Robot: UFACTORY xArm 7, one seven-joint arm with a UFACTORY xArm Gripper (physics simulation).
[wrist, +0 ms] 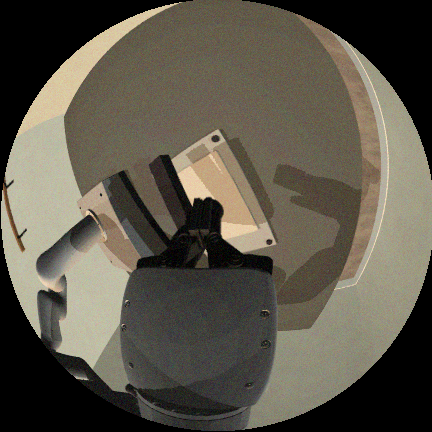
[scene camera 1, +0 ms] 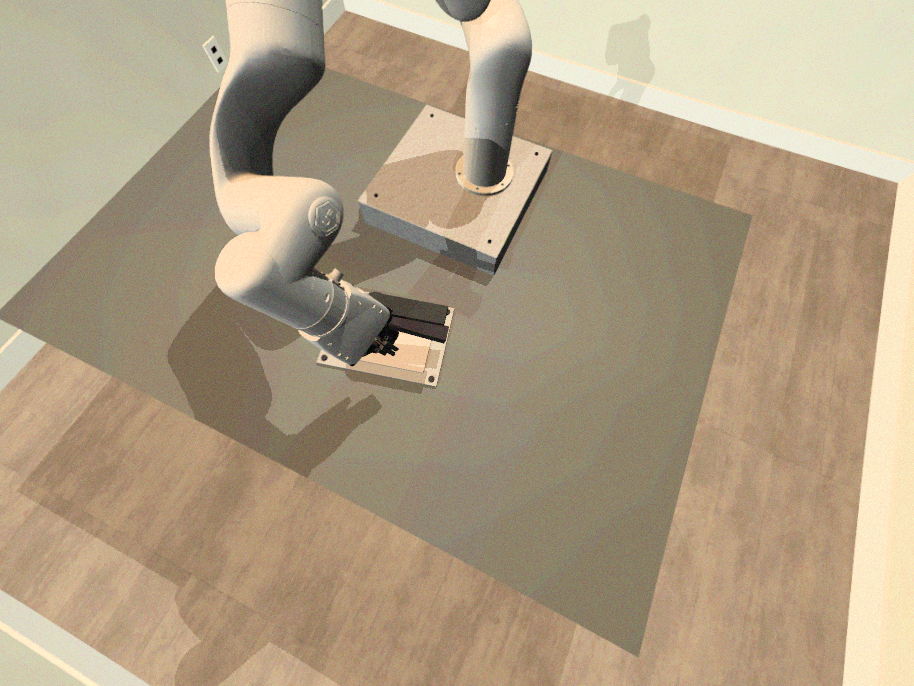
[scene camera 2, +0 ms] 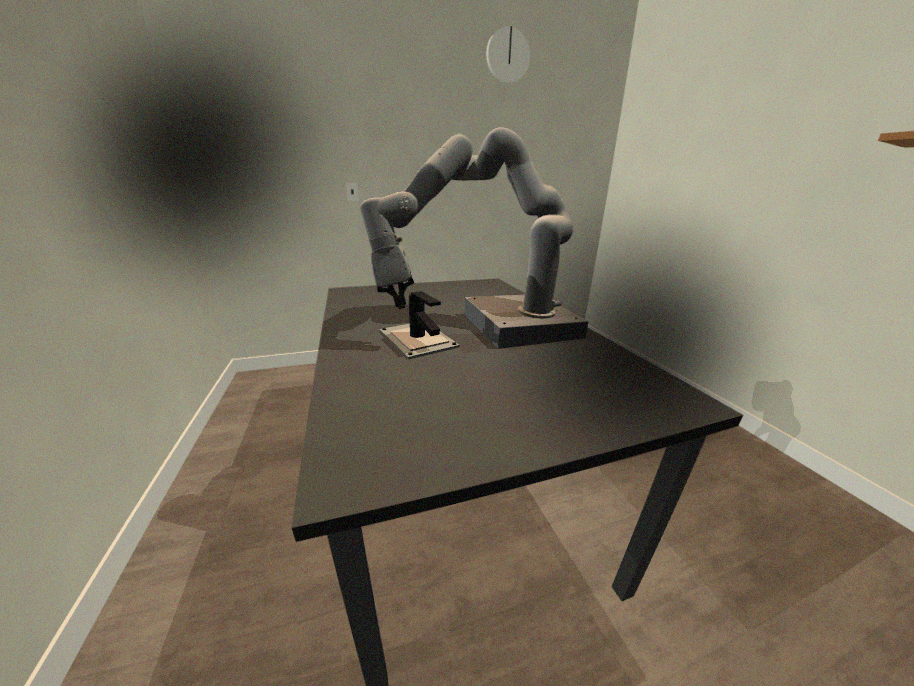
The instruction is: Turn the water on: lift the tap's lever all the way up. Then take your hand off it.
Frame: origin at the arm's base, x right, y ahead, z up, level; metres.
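Where they show: gripper, fingertip midpoint: (wrist: 205, 207) (scene camera 1: 390, 348) (scene camera 2: 402, 308); arm's base, link origin: (wrist: 96, 224) (scene camera 1: 484, 173) (scene camera 2: 536, 312).
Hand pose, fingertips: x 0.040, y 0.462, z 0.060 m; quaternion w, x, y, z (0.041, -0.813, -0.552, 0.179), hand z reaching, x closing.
Each offset is from my fingertips to the centre of the thing. Level surfaces: height alone.
The black tap stands on a beige plate (scene camera 1: 437, 359) (scene camera 2: 435, 350) (wrist: 260, 239). Its lever @(dx -0.013, dy -0.067, dz +0.026 m) (scene camera 1: 413, 306) (scene camera 2: 425, 298) (wrist: 137, 212) is the upper bar and looks roughly level in scene camera 2. Its spout @(dx -0.021, dy -0.068, dz -0.047 m) (scene camera 1: 422, 327) (scene camera 2: 428, 323) (wrist: 167, 190) is the lower bar, sloping down. My gripper (scene camera 1: 389, 347) (scene camera 2: 400, 304) (wrist: 205, 207) is shut, with nothing between the fingers. The fingertips are beside the tap's upright body, near its top and below the lever's height in scene camera 2. In the wrist view the fingers hide part of the body; contact cannot be told.
The robot's square base block (scene camera 1: 413, 169) (scene camera 2: 516, 335) (wrist: 95, 200) stands on the dark table @(dz -0.125 m) (scene camera 1: 575, 383) (scene camera 2: 457, 413) (wrist: 215, 65), behind the tap in scene camera 1. The arm arches from it over the table to the tap.
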